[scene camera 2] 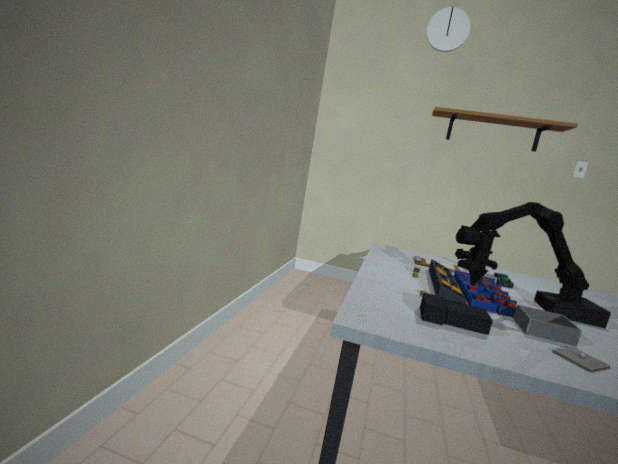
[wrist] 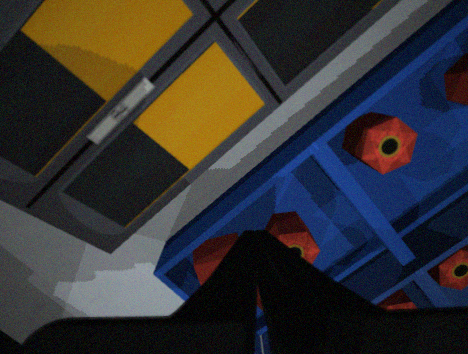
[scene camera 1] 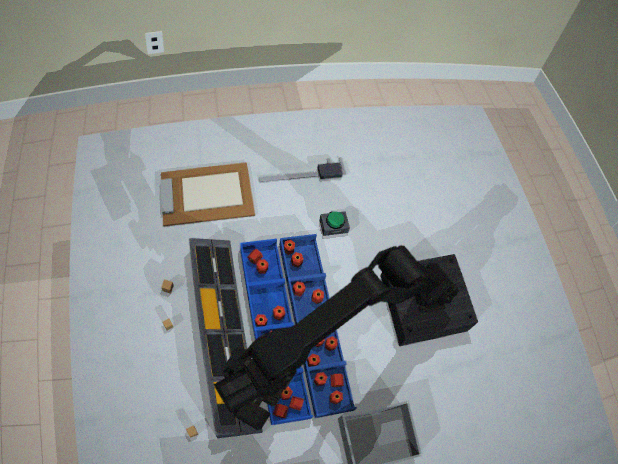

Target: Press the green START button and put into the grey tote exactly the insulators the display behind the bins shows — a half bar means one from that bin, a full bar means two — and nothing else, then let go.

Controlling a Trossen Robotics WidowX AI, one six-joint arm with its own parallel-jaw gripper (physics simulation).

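My gripper (scene camera 1: 253, 412) (scene camera 2: 475, 277) (wrist: 254, 241) is shut and empty. It hangs low over the near end of the blue bins (scene camera 1: 268, 295) (scene camera 2: 488, 304) (wrist: 359, 207), right by the display's edge. Red insulators (scene camera 1: 299, 288) lie in the bins; in the wrist view two insulators (wrist: 299, 236) (wrist: 211, 253) sit just under the fingertips and another insulator (wrist: 381, 142) lies further right. The dark display (scene camera 1: 195, 295) (scene camera 2: 445, 282) (wrist: 275, 89) beside the bins shows yellow bars (scene camera 1: 210, 308) (wrist: 197, 105). The green START button (scene camera 1: 336, 219) stands beyond the bins. The grey tote (scene camera 1: 376, 411) (scene camera 2: 530, 319) is at the front right.
A brown clipboard (scene camera 1: 208, 193) and a small grey tool (scene camera 1: 329, 170) lie at the back. Small brown cubes (scene camera 1: 167, 286) (scene camera 1: 167, 324) (scene camera 1: 191, 431) lie left of the display. The arm's base (scene camera 1: 433, 299) stands right of the bins. A dark block (scene camera 2: 454, 314) sits by the display's end.
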